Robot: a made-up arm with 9 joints. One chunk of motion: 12 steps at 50 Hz.
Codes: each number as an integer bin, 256 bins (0 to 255) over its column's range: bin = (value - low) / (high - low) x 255, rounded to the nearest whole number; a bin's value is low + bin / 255 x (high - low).
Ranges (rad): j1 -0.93..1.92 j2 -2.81..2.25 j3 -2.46..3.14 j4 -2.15..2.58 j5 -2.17..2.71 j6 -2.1..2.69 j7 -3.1..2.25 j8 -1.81..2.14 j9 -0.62..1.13
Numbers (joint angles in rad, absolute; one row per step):
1: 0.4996 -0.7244 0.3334 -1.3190 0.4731 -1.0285 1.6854 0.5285 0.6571
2: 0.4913 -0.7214 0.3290 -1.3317 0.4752 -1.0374 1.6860 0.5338 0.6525
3: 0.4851 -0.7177 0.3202 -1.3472 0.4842 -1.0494 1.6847 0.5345 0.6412
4: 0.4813 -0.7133 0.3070 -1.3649 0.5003 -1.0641 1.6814 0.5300 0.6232
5: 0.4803 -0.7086 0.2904 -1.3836 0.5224 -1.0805 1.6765 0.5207 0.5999
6: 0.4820 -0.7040 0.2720 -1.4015 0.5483 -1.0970 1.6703 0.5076 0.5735
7: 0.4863 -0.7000 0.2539 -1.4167 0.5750 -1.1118 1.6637 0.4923 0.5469
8: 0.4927 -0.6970 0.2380 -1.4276 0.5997 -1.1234 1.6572 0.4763 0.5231
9: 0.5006 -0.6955 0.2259 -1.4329 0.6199 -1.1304 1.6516 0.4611 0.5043
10: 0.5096 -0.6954 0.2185 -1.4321 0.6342 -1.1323 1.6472 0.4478 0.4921
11: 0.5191 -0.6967 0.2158 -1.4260 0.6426 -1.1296 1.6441 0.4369 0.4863
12: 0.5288 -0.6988 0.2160 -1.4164 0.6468 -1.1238 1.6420 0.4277 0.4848
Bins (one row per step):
1: 128 105 127 45 138 57 228 151 186
2: 127 105 127 44 138 57 228 151 185
3: 127 105 127 43 139 56 228 151 184
4: 126 106 126 42 140 55 228 151 181
5: 126 106 125 41 141 54 228 150 178
6: 126 106 124 40 142 53 227 150 174
7: 127 106 124 40 143 53 227 149 170
8: 127 106 123 39 145 52 227 148 167
9: 128 107 122 39 146 52 226 147 164
10: 129 107 122 39 147 52 226 146 162
11: 130 107 122 39 147 52 226 145 161
12: 131 106 122 40 147 52 226 144 161

